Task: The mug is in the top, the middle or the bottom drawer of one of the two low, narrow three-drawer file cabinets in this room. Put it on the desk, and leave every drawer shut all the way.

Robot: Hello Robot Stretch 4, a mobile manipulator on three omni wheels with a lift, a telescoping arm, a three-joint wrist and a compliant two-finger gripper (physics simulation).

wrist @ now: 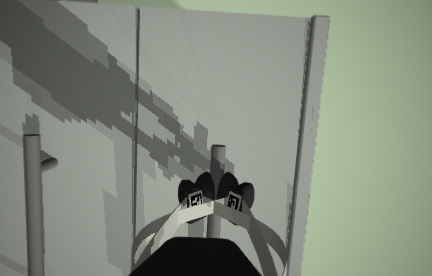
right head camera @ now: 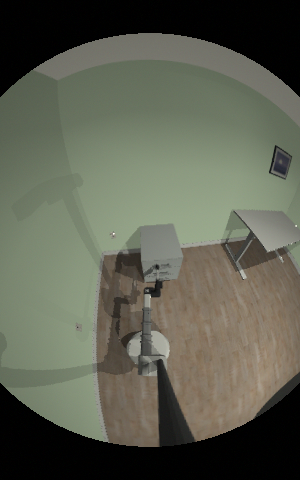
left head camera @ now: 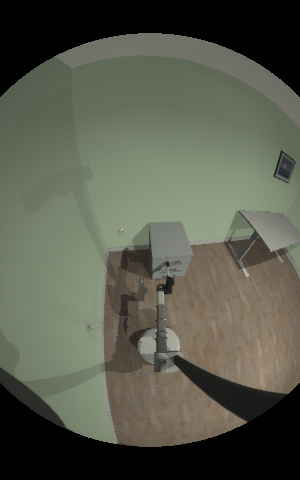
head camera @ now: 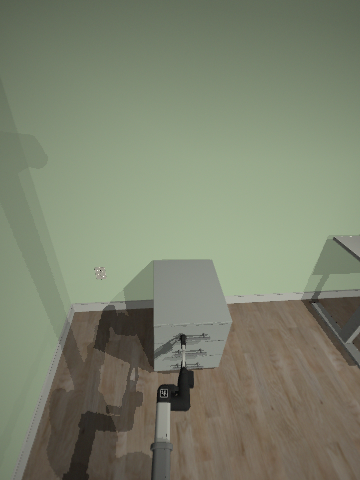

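A grey three-drawer file cabinet (head camera: 186, 290) (left head camera: 168, 240) (right head camera: 160, 242) stands against the green wall, its drawer fronts facing my arm. All three drawers look shut. My gripper (head camera: 183, 340) (left head camera: 167, 264) (right head camera: 157, 267) (wrist: 216, 188) is at the cabinet front, its fingertips drawn together around the top drawer's bar handle (wrist: 218, 154); they hide part of it. The wrist view is turned sideways, and the middle drawer's handle (wrist: 33, 200) shows at its left. The desk (head camera: 352, 244) (left head camera: 267, 229) (right head camera: 267, 229) stands at the right. The mug and the second cabinet do not show.
The left wall meets the back wall close to the cabinet's left side. The desk's metal leg (head camera: 352, 330) (left head camera: 247, 248) (right head camera: 244, 249) stands on the wood floor (head camera: 270, 400) right of the cabinet. A framed picture (left head camera: 285, 167) (right head camera: 280, 162) hangs above the desk.
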